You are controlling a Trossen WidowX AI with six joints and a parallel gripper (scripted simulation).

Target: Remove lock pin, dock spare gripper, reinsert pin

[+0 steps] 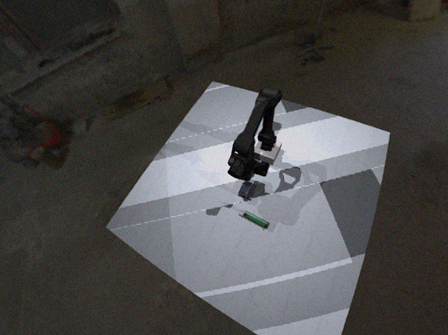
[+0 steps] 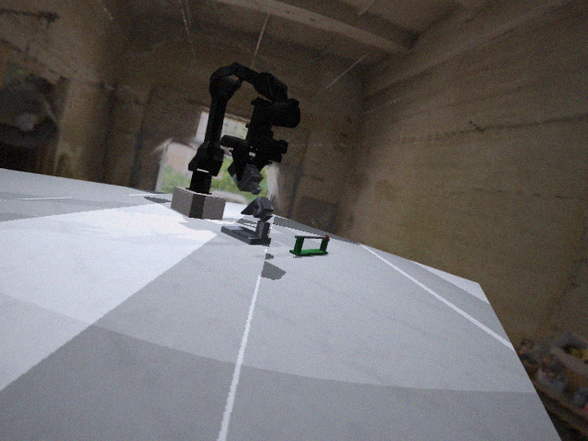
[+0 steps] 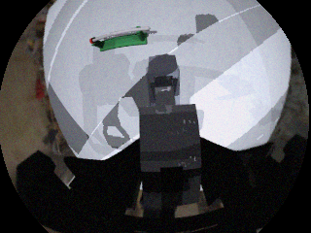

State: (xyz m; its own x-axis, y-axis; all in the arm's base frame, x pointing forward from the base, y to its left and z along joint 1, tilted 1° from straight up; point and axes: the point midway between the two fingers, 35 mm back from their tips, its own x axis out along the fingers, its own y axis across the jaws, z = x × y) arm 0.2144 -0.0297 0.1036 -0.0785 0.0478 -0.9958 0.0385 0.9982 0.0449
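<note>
My gripper tip is now 190 mm short of the green cradle, 90 mm to the right of it and 120 mm above it. Round my gripper tip: grey mount 70 mm ahead, 90 mm below; black spare gripper 10 mm ahead, 10 mm above.
</note>
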